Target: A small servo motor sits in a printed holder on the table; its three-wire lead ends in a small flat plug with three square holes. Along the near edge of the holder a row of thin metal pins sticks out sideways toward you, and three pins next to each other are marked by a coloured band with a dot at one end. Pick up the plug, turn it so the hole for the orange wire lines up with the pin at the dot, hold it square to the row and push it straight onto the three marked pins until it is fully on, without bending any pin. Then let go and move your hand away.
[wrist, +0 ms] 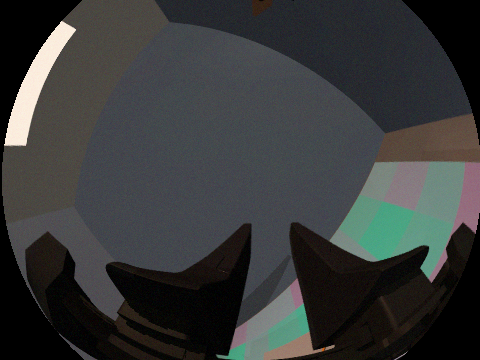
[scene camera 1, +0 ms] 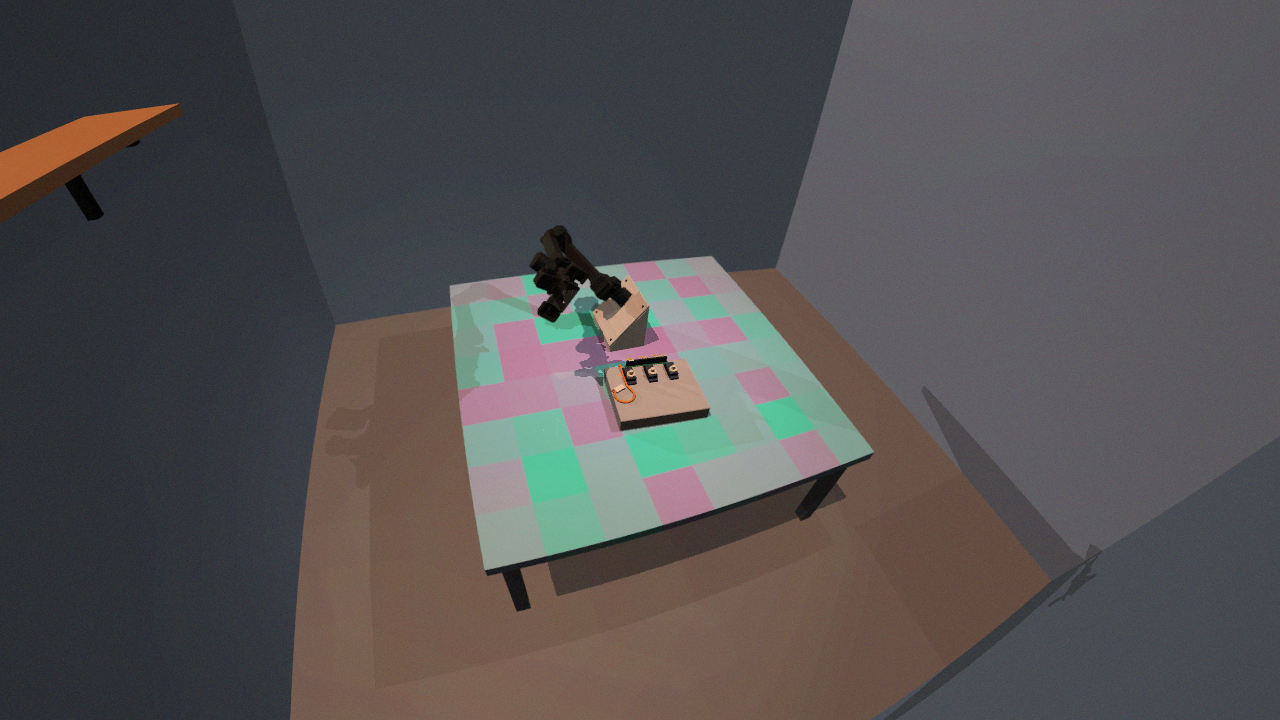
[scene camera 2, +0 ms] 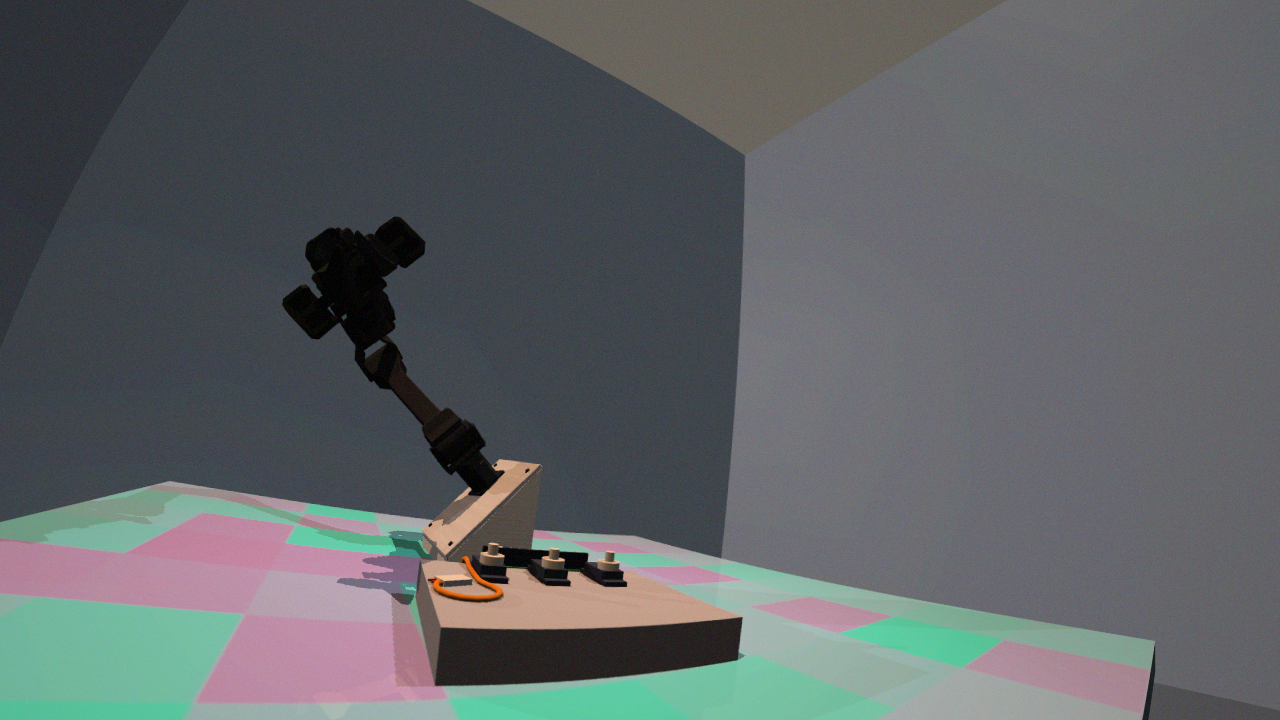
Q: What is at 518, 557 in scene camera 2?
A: A black pin strip.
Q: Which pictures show the gripper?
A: The wrist view, scene camera 1 and scene camera 2: all of them.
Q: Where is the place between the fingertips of the gripper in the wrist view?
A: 270, 229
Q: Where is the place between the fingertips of the gripper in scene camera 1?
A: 564, 307
